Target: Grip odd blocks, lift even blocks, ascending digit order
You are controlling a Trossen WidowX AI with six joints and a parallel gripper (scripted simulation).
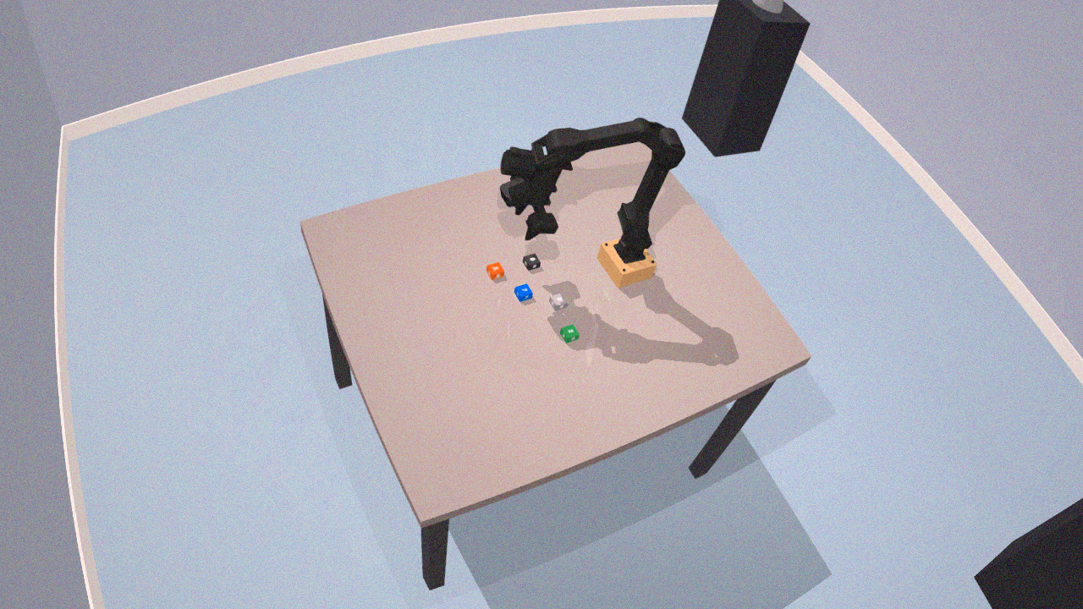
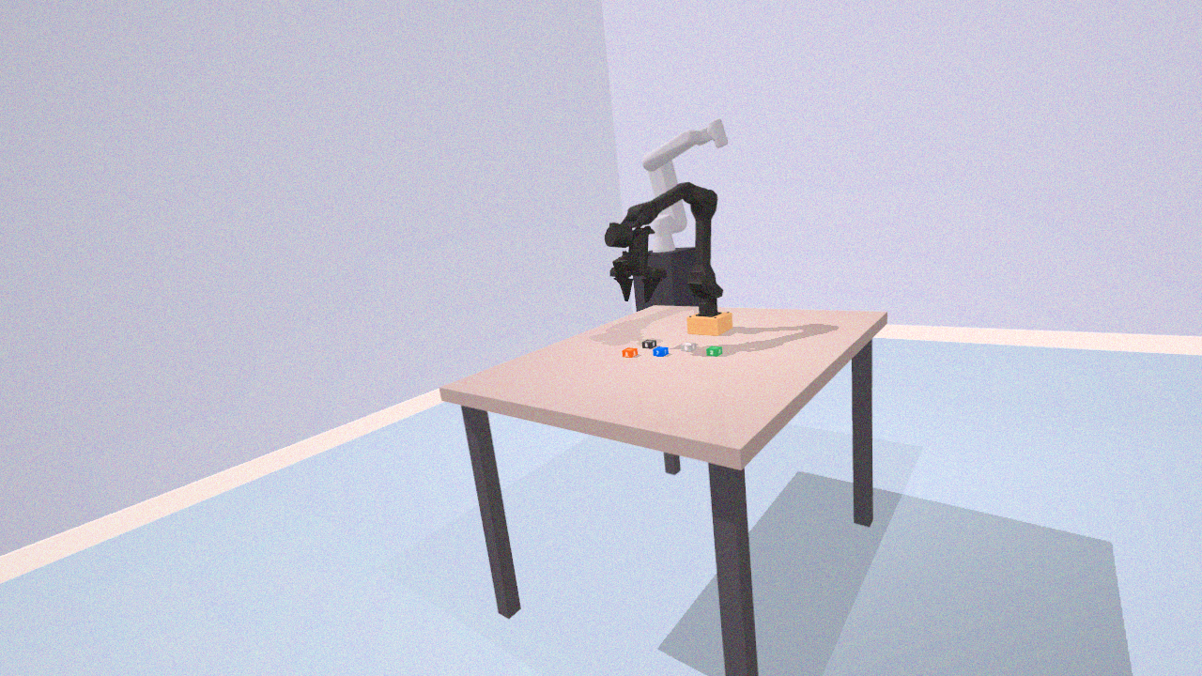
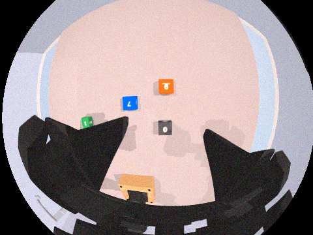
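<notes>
Now: the black block 50 mm behind my gripper tip and 140 mm below it. The rest, counted from my gripper tip: grey block: 60 mm behind, 130 mm to the left, 140 mm below; then orange block: 50 mm ahead, 140 mm below; then blue block: 10 mm ahead, 80 mm to the left, 140 mm below.
</notes>
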